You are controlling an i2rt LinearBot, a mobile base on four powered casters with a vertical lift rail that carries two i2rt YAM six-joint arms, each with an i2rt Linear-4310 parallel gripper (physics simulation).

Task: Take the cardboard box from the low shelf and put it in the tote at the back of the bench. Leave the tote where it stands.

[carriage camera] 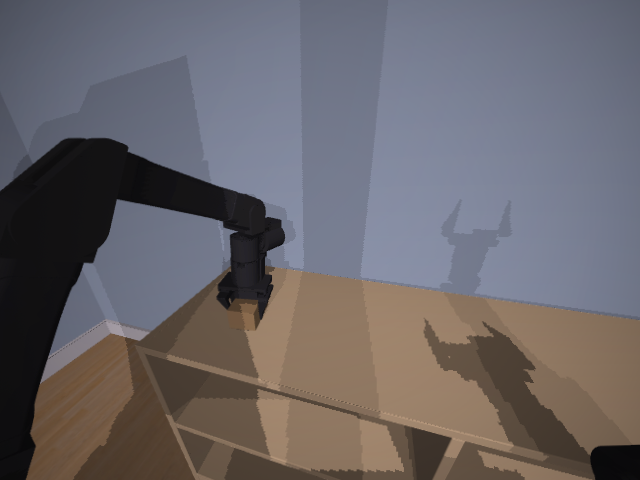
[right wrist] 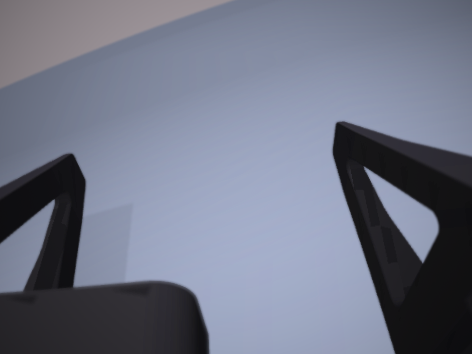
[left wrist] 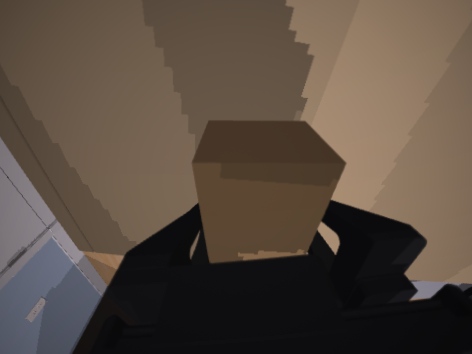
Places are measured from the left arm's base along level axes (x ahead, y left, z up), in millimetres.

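Pixels of known places: left gripper, fingertip midpoint: [carriage camera: 247, 317] [left wrist: 251, 196]; right gripper, fingertip midpoint: [right wrist: 206, 151].
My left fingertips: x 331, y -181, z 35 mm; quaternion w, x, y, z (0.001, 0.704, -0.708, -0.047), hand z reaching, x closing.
Observation:
Behind a point stands the place of what it marks.
The cardboard box [carriage camera: 242, 317] @[x 299, y -183, z 64 mm] [left wrist: 262, 215] @[x 359, y -185, z 79 mm] is a small plain brown block at the far left part of the low shelf's top board [carriage camera: 330, 335] @[x 286, y -375, z 28 mm]. My left gripper [carriage camera: 244, 311] @[x 331, y -181, z 35 mm] [left wrist: 251, 196] @[x 331, y -181, z 35 mm] points down over it and is shut on it, with one finger against each side. Whether the box's underside touches the board is hard to tell. My right gripper [right wrist: 206, 151] @[x 29, y -688, z 442 mm] is open and empty, with its fingers wide apart in front of the blue wall. The tote and the bench do not show in these views.
A blue-grey wall [carriage camera: 336, 129] @[x 571, y -387, z 445 mm] stands right behind the shelf. Open compartments with upright dividers lie below the shelf's front edge [carriage camera: 320, 400] @[x 158, y -353, z 16 mm]. Wood floor [carriage camera: 87, 392] @[x 523, y 639, z -582 mm] and a white skirting board show at the left. Shadows of the arms fall on the wall and board.

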